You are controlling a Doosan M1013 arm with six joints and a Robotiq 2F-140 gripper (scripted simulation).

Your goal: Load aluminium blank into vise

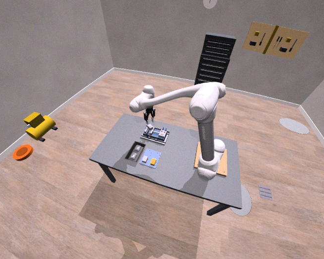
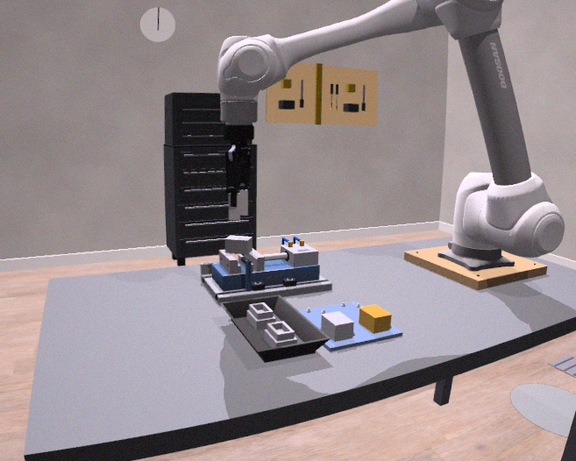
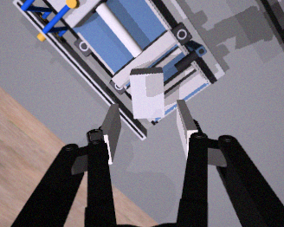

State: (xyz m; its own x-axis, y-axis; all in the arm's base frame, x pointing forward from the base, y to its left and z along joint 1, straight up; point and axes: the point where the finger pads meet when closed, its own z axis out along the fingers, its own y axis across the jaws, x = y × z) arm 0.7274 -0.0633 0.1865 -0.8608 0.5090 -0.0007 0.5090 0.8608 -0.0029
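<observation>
My gripper is now 30 mm short of the fixed jaw, 20 mm to the right of it and 140 mm above it. Round my hand: piston rod 90 mm behind, 10 mm to the left, 140 mm below; dark work stop rod 70 mm to the left, 120 mm below; moving jaw 40 mm behind, 20 mm to the left, 140 mm below.
</observation>
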